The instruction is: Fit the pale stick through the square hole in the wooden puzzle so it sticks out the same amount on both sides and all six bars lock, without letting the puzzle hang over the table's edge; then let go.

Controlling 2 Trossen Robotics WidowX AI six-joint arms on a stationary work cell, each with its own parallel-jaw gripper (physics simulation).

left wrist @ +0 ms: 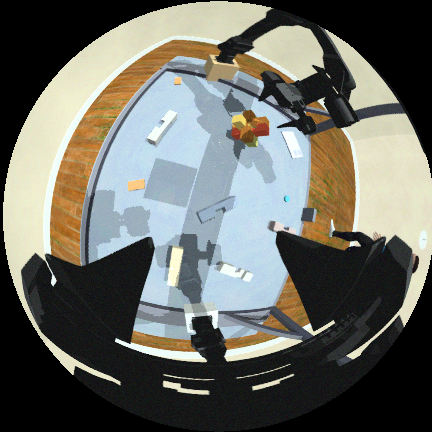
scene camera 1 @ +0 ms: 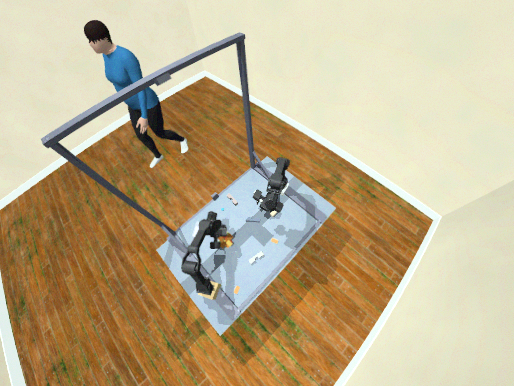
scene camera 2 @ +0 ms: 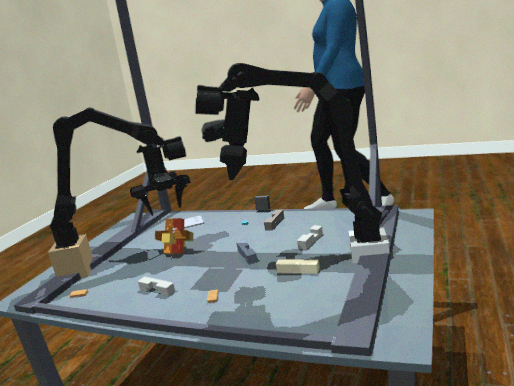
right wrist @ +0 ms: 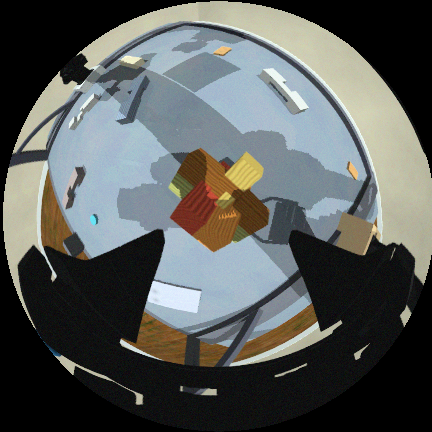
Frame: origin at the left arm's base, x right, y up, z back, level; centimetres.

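Seen in the pictures: left gripper, between the fingertips: [left wrist: 214, 241] [scene camera 2: 232, 170]; right gripper, between the fingertips: [left wrist: 267, 113] [scene camera 1: 220, 237] [scene camera 2: 166, 211] [right wrist: 229, 236]; left arm's base, origin of its link: [left wrist: 201, 322] [scene camera 2: 368, 236]; right arm's base, origin of its link: [left wrist: 223, 59] [scene camera 1: 207, 288] [scene camera 2: 67, 243] [right wrist: 370, 250].
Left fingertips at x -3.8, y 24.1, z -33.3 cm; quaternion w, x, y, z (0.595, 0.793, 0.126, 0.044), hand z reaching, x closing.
Observation:
Offsets run from my left fingertips to a thing's top centre.
The wooden puzzle @[dx +15.3, dy -21.0, dz -26.9 cm] [scene camera 1: 226, 241] [scene camera 2: 175, 236] [left wrist: 249, 128] [right wrist: 214, 200], a cross of red, brown, orange and yellow bars, stands on the table, inside its edges. Its square hole cannot be made out clearly. The pale stick @[dx -2.8, dy -26.3, dz +13.6 cm] [scene camera 2: 297, 267] [left wrist: 175, 266] [right wrist: 132, 61] is a plain cream bar lying flat on the table, well apart from the puzzle, at the right in scene camera 2. My right gripper [scene camera 2: 164, 209] [left wrist: 268, 113] is open and empty above the puzzle, tilted. My left gripper [scene camera 2: 231, 177] [left wrist: 214, 241] is open and empty, high above the table.
A blue-grey notched bar @[dx +8.8, dy -26.3, dz -2.2 cm] [scene camera 2: 246, 251] [left wrist: 216, 209] lies between puzzle and stick. White notched bars @[dx -8.5, dy -26.3, dz -25.1 cm] [scene camera 2: 156, 286] @[dx +15.2, dy -26.3, dz +16.7 cm] [scene camera 2: 310, 237], a pinkish bar @[dx +32.4, dy -26.3, dz +3.9 cm] [scene camera 2: 274, 220], orange tiles @[dx -8.6, dy -28.3, dz -50.0 cm] [scene camera 2: 78, 293] @[dx -13.6, dy -28.3, dz -7.8 cm] [scene camera 2: 212, 295], a cyan disc @[dx +34.5, dy -28.3, dz -6.9 cm] [scene camera 2: 245, 223], a white card @[dx +40.0, dy -28.5, dz -30.5 cm] [scene camera 2: 194, 221] and a dark box @[dx +45.7, dy -23.4, dz -1.6 cm] [scene camera 2: 262, 203] lie around.

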